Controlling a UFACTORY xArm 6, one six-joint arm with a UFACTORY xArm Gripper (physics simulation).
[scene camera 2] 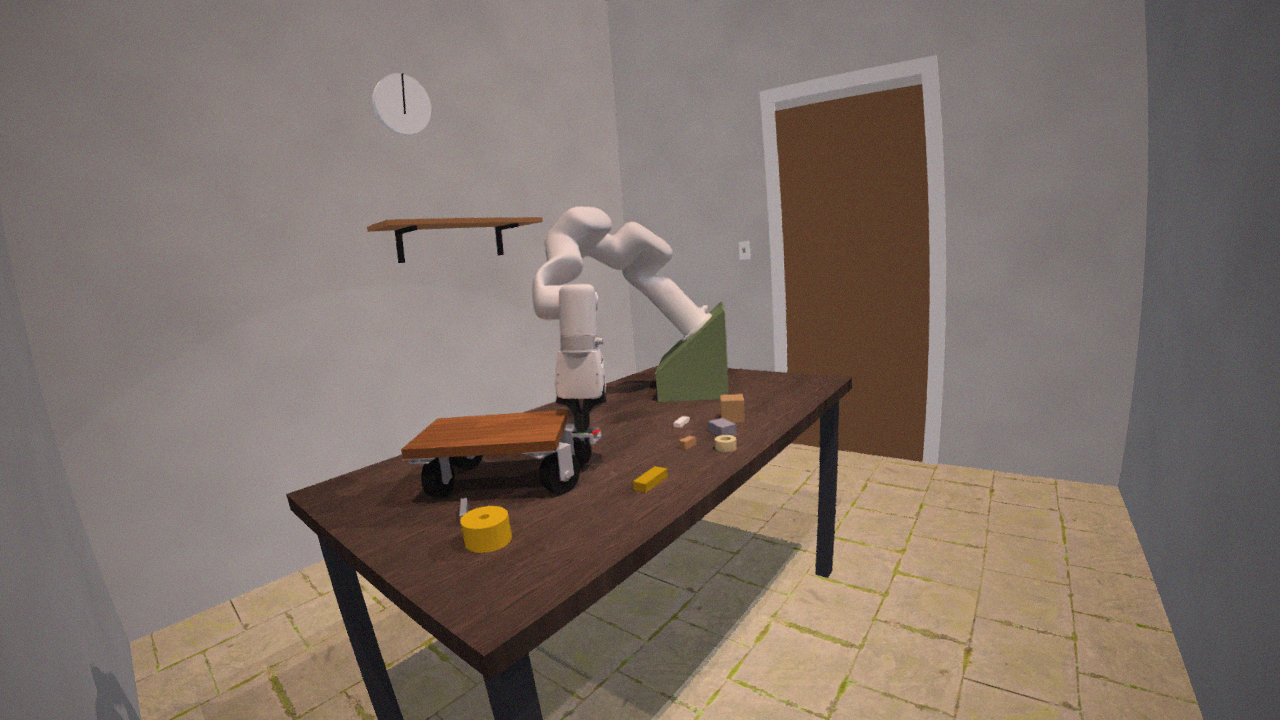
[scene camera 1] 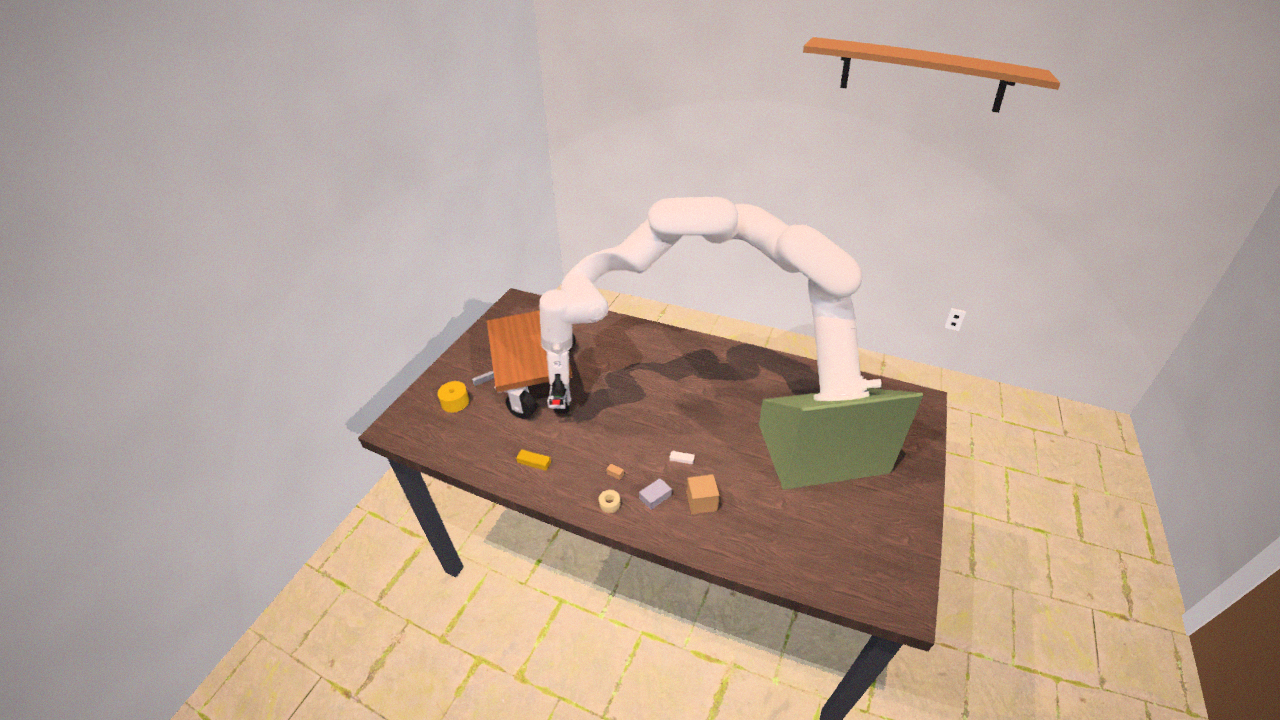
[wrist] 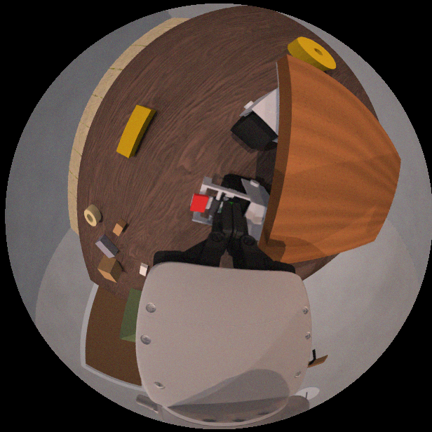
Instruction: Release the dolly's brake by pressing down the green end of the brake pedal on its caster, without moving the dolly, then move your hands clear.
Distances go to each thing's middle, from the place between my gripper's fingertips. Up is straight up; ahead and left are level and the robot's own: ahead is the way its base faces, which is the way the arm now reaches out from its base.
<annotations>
The yellow bar (wrist: 139, 119) is 170 mm to the left of my hand and 80 mm below it. From my hand the other things lie so: dolly (scene camera 2: 460, 441) (140 mm ahead, 120 mm to the right, 30 mm below); orange block (scene camera 1: 702, 492) (420 mm behind, 150 mm to the left, 60 mm below).
</annotations>
